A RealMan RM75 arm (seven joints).
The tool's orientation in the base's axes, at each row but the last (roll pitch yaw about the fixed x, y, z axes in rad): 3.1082, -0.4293, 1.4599; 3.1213, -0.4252, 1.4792; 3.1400, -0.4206, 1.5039; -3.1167, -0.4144, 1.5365; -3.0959, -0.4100, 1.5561; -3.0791, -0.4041, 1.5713; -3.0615, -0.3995, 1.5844
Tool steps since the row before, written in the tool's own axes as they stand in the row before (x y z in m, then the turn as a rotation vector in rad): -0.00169, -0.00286, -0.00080, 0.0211, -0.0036, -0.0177; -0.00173, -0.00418, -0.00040, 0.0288, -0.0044, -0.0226; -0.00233, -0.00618, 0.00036, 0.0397, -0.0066, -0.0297; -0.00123, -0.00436, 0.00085, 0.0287, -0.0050, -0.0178; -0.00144, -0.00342, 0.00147, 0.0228, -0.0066, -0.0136; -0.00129, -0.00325, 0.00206, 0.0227, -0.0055, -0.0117; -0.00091, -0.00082, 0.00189, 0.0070, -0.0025, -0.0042
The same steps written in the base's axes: -0.00307, -0.00150, -0.00006, -0.0028, 0.0123, 0.0248; -0.00433, -0.00132, -0.00043, -0.0033, 0.0173, 0.0324; -0.00630, -0.00156, -0.00129, -0.0050, 0.0245, 0.0433; -0.00441, -0.00068, -0.00117, -0.0039, 0.0192, 0.0280; -0.00349, -0.00075, -0.00178, -0.0057, 0.0155, 0.0218; -0.00337, -0.00046, -0.00221, -0.0048, 0.0161, 0.0200; -0.00097, -0.00014, -0.00203, -0.0022, 0.0047, 0.0068
